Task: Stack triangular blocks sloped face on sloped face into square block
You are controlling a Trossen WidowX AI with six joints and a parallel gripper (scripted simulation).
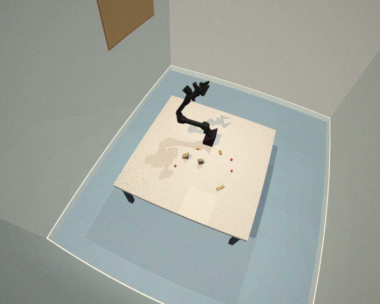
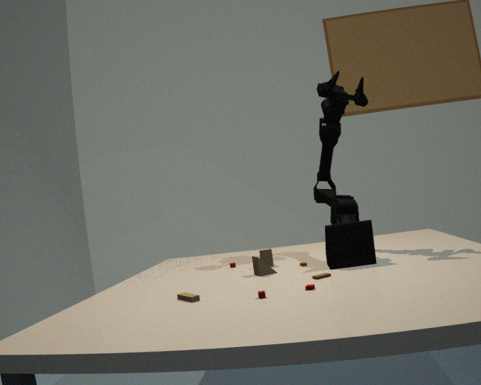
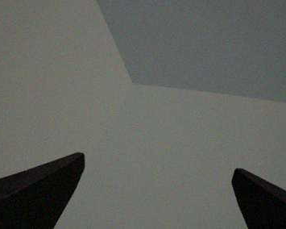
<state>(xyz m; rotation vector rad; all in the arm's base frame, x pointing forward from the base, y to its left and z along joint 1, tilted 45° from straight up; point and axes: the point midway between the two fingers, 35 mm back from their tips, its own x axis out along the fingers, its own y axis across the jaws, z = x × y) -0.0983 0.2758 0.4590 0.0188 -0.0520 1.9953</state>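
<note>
The tan triangular block is 390 mm ahead of my gripper tip, 30 mm to the right of it and 630 mm below it. The rest, counted from my gripper tip: orange piece 260 mm ahead, 30 mm to the left, 640 mm below.
</note>
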